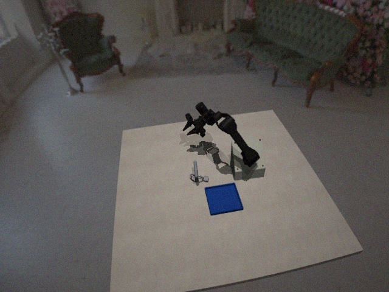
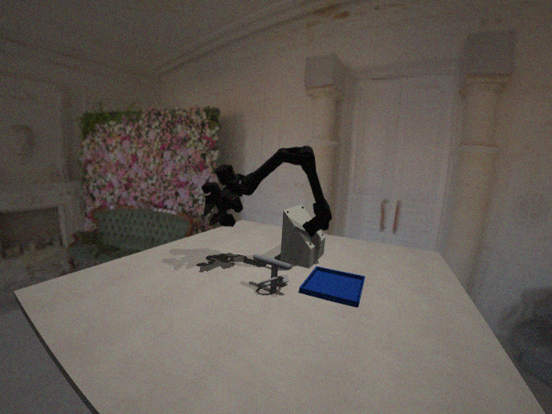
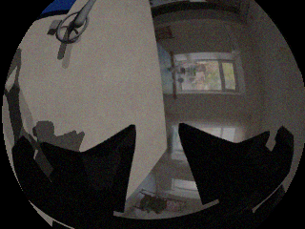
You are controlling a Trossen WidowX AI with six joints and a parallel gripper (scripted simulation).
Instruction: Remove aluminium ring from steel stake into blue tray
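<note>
Right now the aluminium ring is 30 mm behind my gripper tip, 240 mm to the left of it and 180 mm below it. The rest, counted from my gripper tip: blue tray 150 mm behind, 420 mm to the left, 200 mm below.
</note>
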